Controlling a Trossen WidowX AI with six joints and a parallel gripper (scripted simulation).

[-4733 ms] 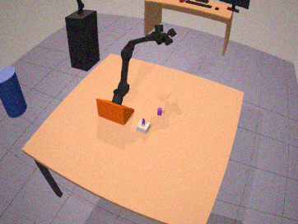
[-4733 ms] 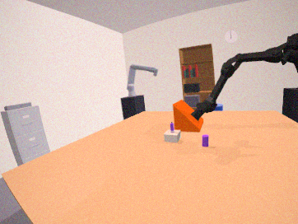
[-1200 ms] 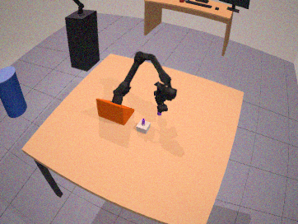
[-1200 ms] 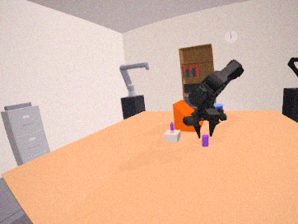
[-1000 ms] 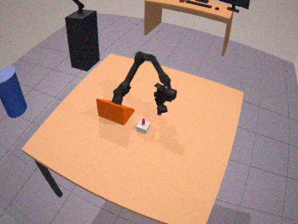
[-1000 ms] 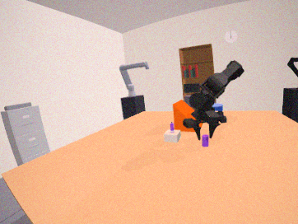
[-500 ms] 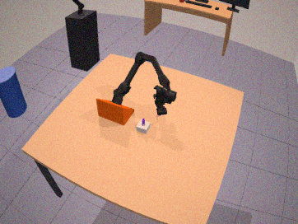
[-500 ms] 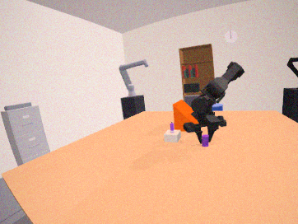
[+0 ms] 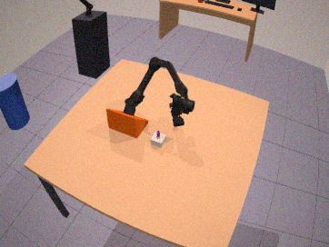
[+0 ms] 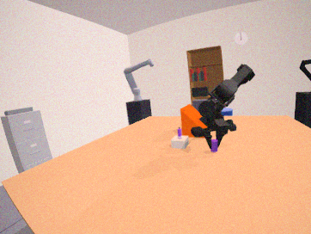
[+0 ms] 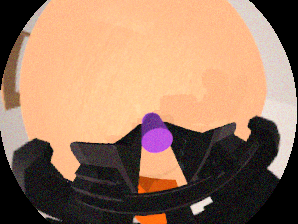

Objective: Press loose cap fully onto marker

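Right now my gripper tip is 40 mm past the holder block and 170 mm to the left of it. The rest, counted from my gripper tip: purple cap 10 mm above.
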